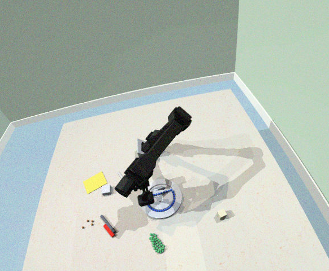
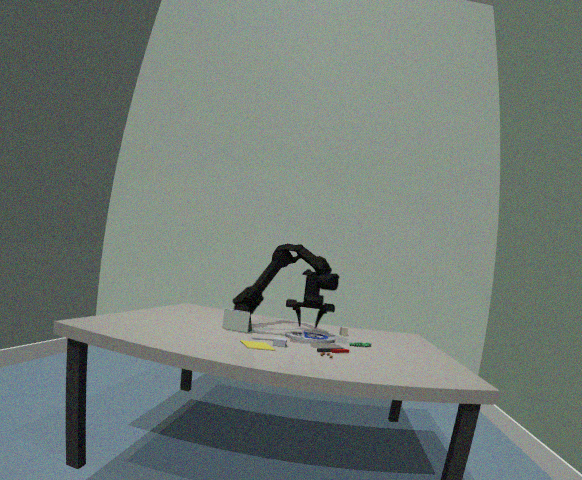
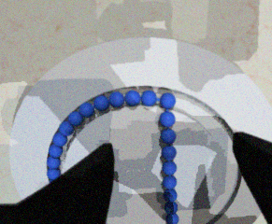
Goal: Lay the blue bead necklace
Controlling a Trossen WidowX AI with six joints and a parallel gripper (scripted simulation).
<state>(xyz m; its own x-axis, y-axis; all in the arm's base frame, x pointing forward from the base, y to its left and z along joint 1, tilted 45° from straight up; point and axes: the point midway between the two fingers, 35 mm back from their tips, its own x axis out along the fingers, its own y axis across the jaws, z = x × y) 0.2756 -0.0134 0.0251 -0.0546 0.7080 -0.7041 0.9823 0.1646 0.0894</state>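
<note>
Now: gripper tip 50 mm to the right of the round bead board, 40 mm above it and 10 mm short of it. From my gripper tip the other things lie so: white cube (220 mm to the right, 60 mm behind, 40 mm below); then grey tool (190 mm to the right, 130 mm ahead, 50 mm below); then stick (140 mm to the right, 120 mm behind, 50 mm below).
</note>
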